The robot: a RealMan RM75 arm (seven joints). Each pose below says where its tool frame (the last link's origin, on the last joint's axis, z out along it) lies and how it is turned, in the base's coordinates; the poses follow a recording.
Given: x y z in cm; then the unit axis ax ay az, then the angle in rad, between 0 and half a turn.
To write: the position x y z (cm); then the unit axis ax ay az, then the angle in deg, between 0 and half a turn. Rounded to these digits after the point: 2 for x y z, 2 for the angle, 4 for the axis.
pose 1, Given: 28.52 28.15 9.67 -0.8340 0.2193 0.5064 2.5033
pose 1, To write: 28.52 28.15 9.67 -0.8340 0.2193 0.5064 143.43
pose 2, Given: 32.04 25.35 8.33 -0.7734 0.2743 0.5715 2.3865
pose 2, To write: 32.04 25.35 8.33 -0.7734 0.2743 0.5715 136.74
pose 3, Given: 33.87 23.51 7.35 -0.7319 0.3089 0.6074 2.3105
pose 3, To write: 33.87 23.51 7.35 -0.7319 0.3089 0.6074 132.38
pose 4, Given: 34.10 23.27 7.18 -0.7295 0.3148 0.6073 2.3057
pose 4, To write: 34.10 23.27 7.18 -0.7295 0.3148 0.6073 132.11
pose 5, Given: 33.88 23.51 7.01 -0.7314 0.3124 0.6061 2.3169
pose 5, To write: 33.88 23.51 7.01 -0.7314 0.3124 0.6061 132.75
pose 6, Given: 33.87 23.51 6.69 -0.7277 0.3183 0.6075 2.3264
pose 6, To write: 33.87 23.51 6.69 -0.7277 0.3183 0.6075 133.29
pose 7, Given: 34.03 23.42 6.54 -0.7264 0.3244 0.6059 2.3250
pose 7, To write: 34.03 23.42 6.54 -0.7264 0.3244 0.6059 133.21
